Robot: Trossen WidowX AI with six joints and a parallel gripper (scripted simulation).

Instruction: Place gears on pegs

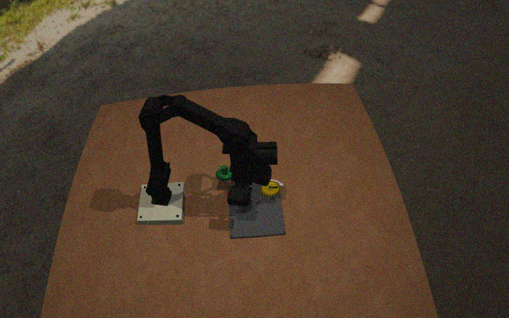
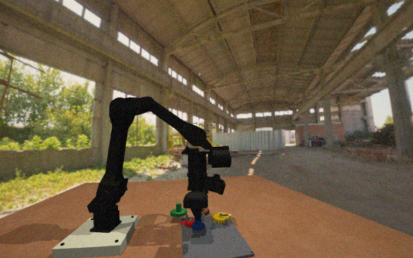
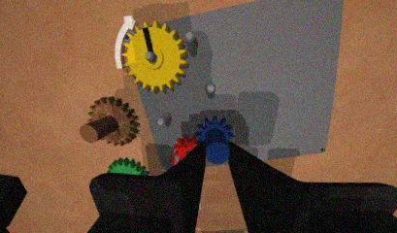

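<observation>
My gripper tip is 1 cm above the blue gear. The rest, counted from my gripper tip: red gear 3 cm behind, 3 cm to the left, 3 cm below; yellow gear 8 cm ahead, 6 cm to the left, 3 cm below; red arrow 5 cm behind, 4 cm to the left, 3 cm below.
</observation>
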